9 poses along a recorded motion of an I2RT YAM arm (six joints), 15 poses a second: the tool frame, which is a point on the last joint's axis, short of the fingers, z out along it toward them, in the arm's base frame.
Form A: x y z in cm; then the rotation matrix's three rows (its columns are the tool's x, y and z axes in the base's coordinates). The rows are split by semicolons.
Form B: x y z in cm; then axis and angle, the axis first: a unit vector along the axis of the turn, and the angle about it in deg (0 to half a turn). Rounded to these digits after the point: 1 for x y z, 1 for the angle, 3 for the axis.
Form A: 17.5, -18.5, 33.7; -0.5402, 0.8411, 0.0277; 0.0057, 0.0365, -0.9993; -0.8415, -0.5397, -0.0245
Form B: 17.5, -18.5, 33.7, 0.356, 0.674, -0.647, 139.8
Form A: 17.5, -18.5, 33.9; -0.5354, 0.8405, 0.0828; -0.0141, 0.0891, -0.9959; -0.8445, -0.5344, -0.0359
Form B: 17.5, -18.5, 33.9, 0.344, 0.691, -0.636, 137.8
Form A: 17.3, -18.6, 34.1; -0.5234, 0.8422, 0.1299; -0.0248, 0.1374, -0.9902; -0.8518, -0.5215, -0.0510
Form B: 17.3, -18.6, 34.1, 0.337, 0.706, -0.623, 135.9
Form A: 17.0, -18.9, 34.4; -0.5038, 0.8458, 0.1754; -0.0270, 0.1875, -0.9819; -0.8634, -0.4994, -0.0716
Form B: 17.0, -18.9, 34.4, 0.335, 0.721, -0.606, 133.9
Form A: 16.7, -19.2, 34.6; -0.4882, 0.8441, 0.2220; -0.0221, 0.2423, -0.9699; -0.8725, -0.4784, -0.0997
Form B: 16.7, -19.2, 34.6, 0.332, 0.740, -0.585, 132.3
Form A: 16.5, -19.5, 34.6; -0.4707, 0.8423, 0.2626; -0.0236, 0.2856, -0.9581; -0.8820, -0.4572, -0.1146
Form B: 16.5, -19.5, 34.6, 0.330, 0.753, -0.570, 130.5
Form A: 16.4, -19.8, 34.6; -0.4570, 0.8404, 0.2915; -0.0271, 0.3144, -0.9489; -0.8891, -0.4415, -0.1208
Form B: 16.4, -19.8, 34.6, 0.327, 0.761, -0.560, 129.2
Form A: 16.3, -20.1, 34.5; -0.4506, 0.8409, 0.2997; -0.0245, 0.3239, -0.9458; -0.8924, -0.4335, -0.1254
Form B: 16.3, -20.1, 34.5, 0.328, 0.764, -0.555, 128.8
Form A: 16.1, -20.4, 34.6; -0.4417, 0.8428, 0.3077; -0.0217, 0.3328, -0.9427; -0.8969, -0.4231, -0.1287
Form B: 16.1, -20.4, 34.6, 0.331, 0.767, -0.550, 128.2
